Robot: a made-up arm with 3 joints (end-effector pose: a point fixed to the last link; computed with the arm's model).
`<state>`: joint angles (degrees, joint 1 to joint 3).
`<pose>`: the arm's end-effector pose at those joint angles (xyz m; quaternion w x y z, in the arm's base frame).
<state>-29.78 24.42 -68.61</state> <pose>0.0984 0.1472 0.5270 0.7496 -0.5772 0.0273 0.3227</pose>
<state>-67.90 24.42 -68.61</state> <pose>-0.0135 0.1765 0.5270 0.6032 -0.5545 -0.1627 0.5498</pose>
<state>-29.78 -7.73 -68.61</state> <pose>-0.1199 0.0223 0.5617 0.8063 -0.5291 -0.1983 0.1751</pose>
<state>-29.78 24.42 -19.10</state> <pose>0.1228 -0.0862 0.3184 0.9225 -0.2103 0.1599 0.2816</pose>
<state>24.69 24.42 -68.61</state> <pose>0.1770 0.0055 0.5270 0.8142 -0.5008 0.2884 -0.0562</pose>
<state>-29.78 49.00 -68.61</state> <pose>0.2350 0.2254 0.4116 0.6664 -0.5837 0.1993 0.4190</pose>
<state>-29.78 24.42 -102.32</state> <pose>-0.0020 0.3392 0.5450 0.5500 -0.7698 -0.0674 0.3167</pose>
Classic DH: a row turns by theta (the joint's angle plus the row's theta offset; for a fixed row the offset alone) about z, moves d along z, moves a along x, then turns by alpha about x. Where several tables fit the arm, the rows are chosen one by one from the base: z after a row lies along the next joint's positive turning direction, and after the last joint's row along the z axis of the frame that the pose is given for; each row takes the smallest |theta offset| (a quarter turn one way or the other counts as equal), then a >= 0, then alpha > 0; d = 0 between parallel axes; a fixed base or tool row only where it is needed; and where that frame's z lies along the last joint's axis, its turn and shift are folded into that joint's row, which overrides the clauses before.
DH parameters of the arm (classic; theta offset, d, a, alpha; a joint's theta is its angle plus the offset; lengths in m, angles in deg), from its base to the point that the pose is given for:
base (fixed): 0 0 0 180
joint 1: 0 -0.1079 -0.0276 90
joint 2: -90 0.2199 0.1111 -90
joint 3: 90 -0.0038 0.3749 90
tool (fixed): 90 -0.0046 0 0

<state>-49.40 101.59 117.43</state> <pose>-0.4586 0.0745 0.1557 0.5749 0.3226 0.5913 -0.4645</pose>
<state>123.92 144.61 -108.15</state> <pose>0.1379 -0.3904 -0.2721 0.7648 0.3777 0.4800 0.2053</pose>
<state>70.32 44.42 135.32</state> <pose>0.4157 0.2918 0.0040 0.0864 0.7828 -0.3757 -0.4885</pose>
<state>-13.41 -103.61 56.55</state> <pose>0.1632 0.0565 0.1523 0.4974 0.3717 -0.6532 0.4333</pose>
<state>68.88 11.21 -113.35</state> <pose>0.3605 0.0776 0.5570 0.4971 -0.6555 0.5145 -0.2419</pose>
